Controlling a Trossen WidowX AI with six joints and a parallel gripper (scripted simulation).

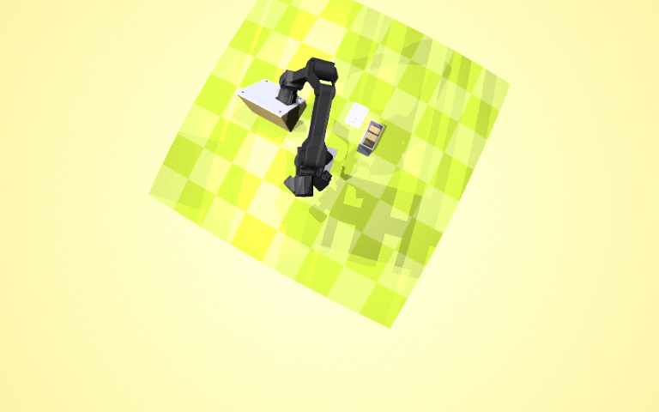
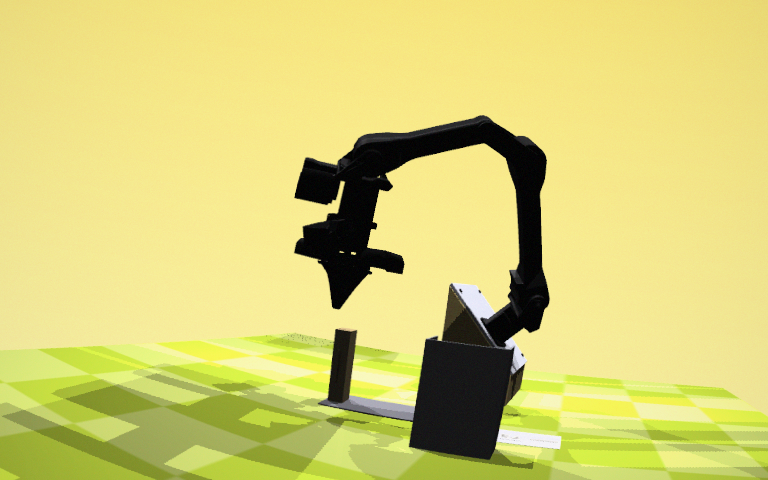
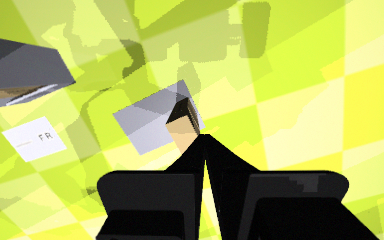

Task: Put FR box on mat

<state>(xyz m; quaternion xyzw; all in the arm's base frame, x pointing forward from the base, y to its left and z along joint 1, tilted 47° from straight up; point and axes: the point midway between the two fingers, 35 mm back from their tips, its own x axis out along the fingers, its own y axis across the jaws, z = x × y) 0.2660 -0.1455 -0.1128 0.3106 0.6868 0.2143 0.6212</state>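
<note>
Now: the grey mat 2 cm behind my gripper tip, 7 cm to the left of it and 15 cm below it. Round my gripper tip: thin white slab: 2 cm behind, 34 cm to the left, 15 cm below.
</note>
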